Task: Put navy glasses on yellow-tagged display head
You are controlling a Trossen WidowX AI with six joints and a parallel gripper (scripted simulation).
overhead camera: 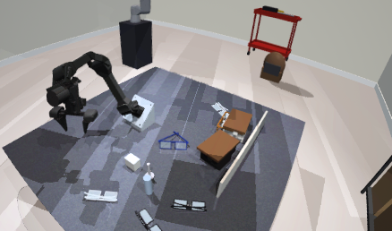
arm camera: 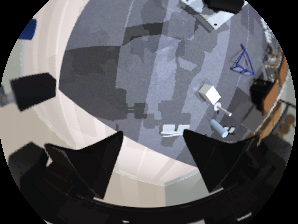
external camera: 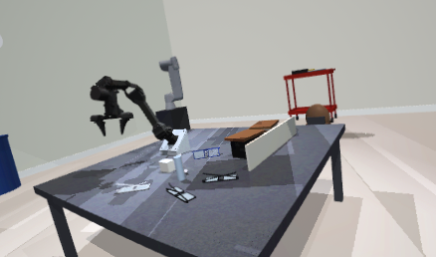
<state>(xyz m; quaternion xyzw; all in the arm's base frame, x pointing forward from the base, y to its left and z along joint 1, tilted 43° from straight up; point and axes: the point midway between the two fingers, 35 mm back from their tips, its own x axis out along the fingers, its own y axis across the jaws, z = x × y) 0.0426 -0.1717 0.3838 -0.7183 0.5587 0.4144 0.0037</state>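
The white block lies 160 mm ahead of my gripper tip, 140 mm to the left of it and 190 mm below it. From my gripper tip the other things lie so: white board: 560 mm ahead, 520 mm to the left, 160 mm below.
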